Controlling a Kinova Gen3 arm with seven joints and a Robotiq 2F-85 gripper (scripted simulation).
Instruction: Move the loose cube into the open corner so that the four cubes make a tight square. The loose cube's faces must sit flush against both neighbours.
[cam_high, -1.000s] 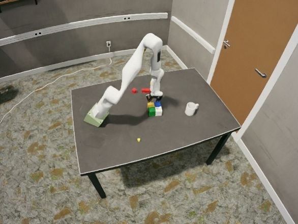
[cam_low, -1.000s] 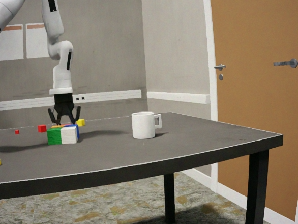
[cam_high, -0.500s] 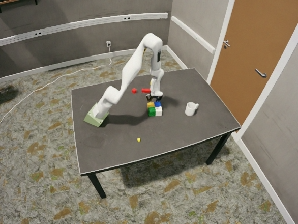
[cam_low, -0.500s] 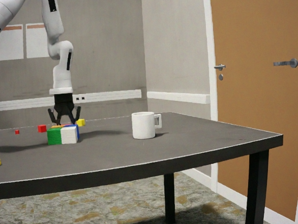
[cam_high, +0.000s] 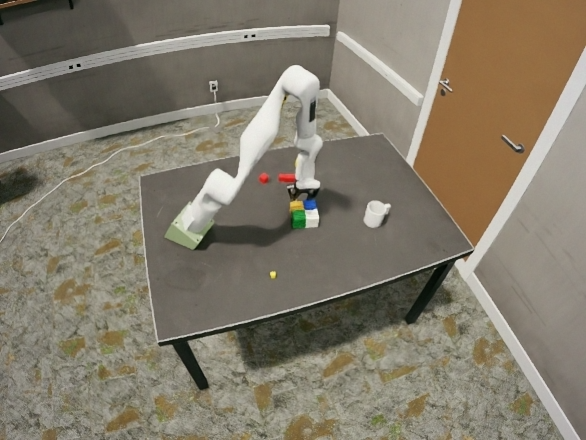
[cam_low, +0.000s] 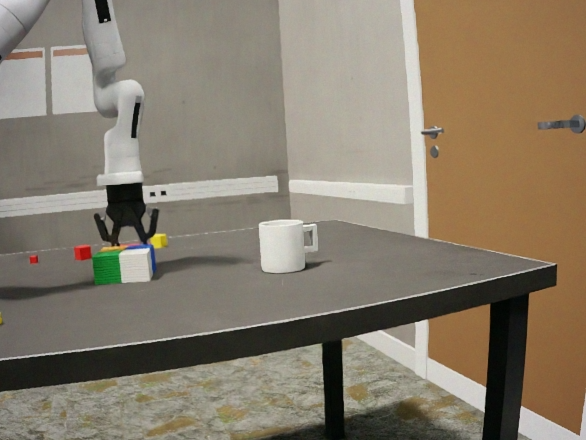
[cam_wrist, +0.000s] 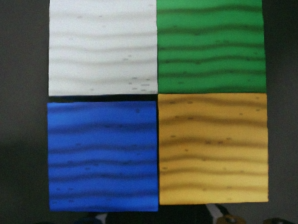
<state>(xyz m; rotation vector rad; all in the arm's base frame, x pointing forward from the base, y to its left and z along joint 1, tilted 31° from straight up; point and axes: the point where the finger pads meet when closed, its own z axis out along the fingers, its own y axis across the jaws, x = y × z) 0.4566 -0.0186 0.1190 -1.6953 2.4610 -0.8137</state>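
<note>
The blue cube is 10 mm ahead of my hand, 50 mm to the right of it and 10 mm below it. The rest, counted from my hand: white mug: 230 mm ahead, 220 mm to the right; tiny yellow cube: 290 mm behind, 250 mm to the right, 30 mm below; red bar: 50 mm ahead, 170 mm to the left, 20 mm below.
</note>
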